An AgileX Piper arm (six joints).
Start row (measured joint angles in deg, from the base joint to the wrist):
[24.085 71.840 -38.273 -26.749 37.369 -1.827]
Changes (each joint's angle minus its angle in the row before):
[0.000 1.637 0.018 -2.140 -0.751 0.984]
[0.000 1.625 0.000 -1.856 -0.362 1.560]
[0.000 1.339 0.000 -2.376 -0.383 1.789]
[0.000 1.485 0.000 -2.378 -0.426 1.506]
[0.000 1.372 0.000 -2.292 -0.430 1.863]
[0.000 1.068 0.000 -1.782 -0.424 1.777]
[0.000 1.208 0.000 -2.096 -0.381 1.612]
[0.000 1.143 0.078 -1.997 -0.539 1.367]
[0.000 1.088 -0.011 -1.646 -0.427 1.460]
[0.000 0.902 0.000 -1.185 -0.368 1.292]
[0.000 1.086 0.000 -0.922 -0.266 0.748]
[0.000 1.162 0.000 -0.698 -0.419 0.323]
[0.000 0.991 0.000 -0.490 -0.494 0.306]
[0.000 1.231 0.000 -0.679 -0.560 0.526]
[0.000 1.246 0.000 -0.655 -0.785 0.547]
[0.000 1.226 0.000 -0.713 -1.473 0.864]
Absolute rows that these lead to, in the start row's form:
[24.085 73.477 -38.255 -28.889 36.618 -0.843]
[24.085 75.102 -38.255 -30.745 36.256 0.717]
[24.085 76.441 -38.255 -33.121 35.873 2.506]
[24.085 77.926 -38.255 -35.499 35.447 4.012]
[24.085 79.298 -38.255 -37.791 35.017 5.875]
[24.085 80.366 -38.255 -39.573 34.593 7.652]
[24.085 81.574 -38.255 -41.669 34.212 9.264]
[24.085 82.717 -38.177 -43.666 33.673 10.631]
[24.085 83.805 -38.188 -45.312 33.246 12.091]
[24.085 84.707 -38.188 -46.497 32.878 13.383]
[24.085 85.793 -38.188 -47.419 32.612 14.131]
[24.085 86.955 -38.188 -48.117 32.193 14.454]
[24.085 87.946 -38.188 -48.607 31.699 14.760]
[24.085 89.177 -38.188 -49.286 31.139 15.286]
[24.085 90.423 -38.188 -49.941 30.354 15.833]
[24.085 91.649 -38.188 -50.654 28.881 16.697]

